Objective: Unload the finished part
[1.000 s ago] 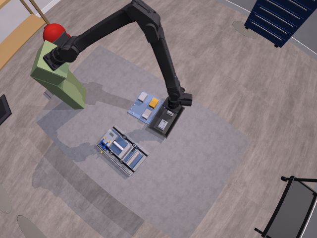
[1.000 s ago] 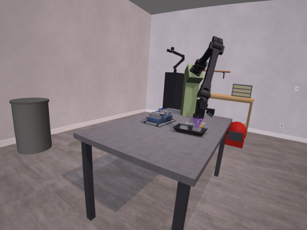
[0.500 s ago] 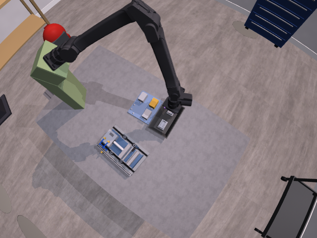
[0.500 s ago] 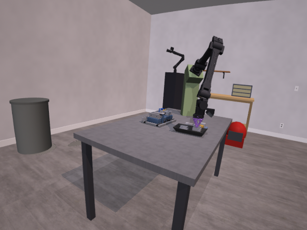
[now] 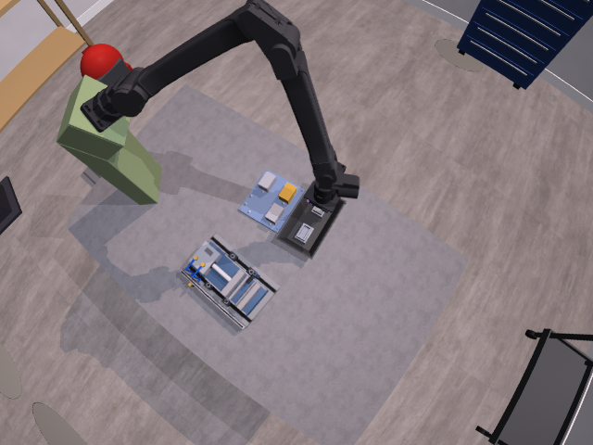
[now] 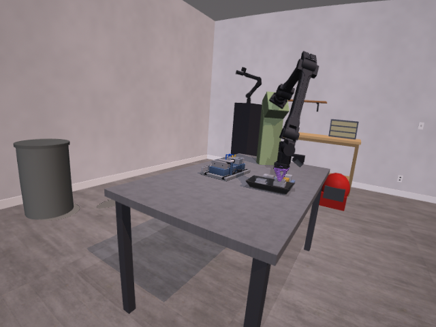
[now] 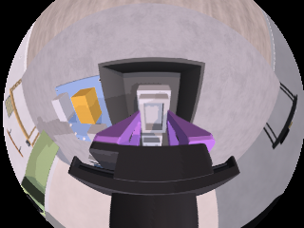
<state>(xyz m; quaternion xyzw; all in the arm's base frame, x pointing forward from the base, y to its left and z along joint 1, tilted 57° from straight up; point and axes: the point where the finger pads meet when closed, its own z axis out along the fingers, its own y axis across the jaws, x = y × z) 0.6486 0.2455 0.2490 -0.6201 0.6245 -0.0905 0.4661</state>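
Now: the orange block 12 cm behind my hand, 4 cm to the right of it and 4 cm below it. From my hand the other things lie so: blue plate (15 cm behind, 10 cm to the right, 7 cm below).
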